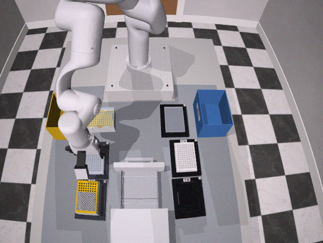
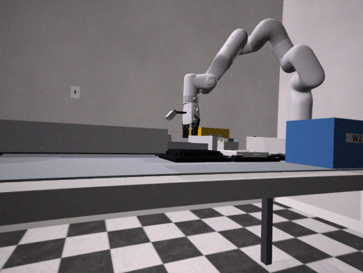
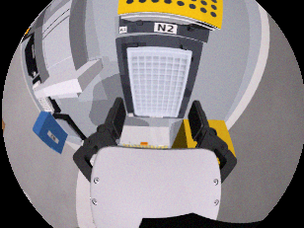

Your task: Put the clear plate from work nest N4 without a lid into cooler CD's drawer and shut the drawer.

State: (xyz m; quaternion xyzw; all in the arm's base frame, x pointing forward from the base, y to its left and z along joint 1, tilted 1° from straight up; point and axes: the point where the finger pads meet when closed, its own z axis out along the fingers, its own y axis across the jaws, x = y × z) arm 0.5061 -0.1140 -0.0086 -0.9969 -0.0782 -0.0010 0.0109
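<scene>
Now: hand 50 mm above the clear plate. The rest, counted from my hand: yellow bin: 160 mm to the right, 160 mm behind, 30 mm below; then yellow tube rack: 160 mm ahead, 20 mm below, 10 mm to the left; then dark nest N4: 60 mm below.
</scene>
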